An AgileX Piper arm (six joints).
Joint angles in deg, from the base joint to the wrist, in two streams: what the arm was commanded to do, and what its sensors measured. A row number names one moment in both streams.
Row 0, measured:
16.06 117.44 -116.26 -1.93 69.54 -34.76
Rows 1 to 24, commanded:
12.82 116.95 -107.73 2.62 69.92 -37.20
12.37 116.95 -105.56 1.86 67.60 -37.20
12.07 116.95 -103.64 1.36 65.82 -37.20
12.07 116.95 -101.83 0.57 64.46 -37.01
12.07 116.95 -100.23 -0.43 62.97 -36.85
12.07 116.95 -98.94 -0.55 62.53 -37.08
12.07 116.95 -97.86 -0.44 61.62 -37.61
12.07 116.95 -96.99 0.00 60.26 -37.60
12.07 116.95 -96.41 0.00 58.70 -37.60
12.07 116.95 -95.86 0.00 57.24 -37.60
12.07 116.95 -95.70 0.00 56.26 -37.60
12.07 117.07 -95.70 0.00 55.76 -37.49
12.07 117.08 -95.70 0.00 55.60 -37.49
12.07 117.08 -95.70 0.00 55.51 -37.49
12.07 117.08 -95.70 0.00 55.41 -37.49
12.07 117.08 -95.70 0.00 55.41 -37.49
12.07 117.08 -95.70 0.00 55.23 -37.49
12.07 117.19 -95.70 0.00 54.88 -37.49
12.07 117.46 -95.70 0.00 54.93 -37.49
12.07 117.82 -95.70 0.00 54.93 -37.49
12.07 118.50 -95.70 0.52 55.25 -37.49
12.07 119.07 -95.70 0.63 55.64 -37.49
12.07 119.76 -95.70 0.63 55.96 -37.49
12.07 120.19 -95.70 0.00 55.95 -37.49
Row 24, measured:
12.36 118.36 -95.83 0.37 55.54 -37.18
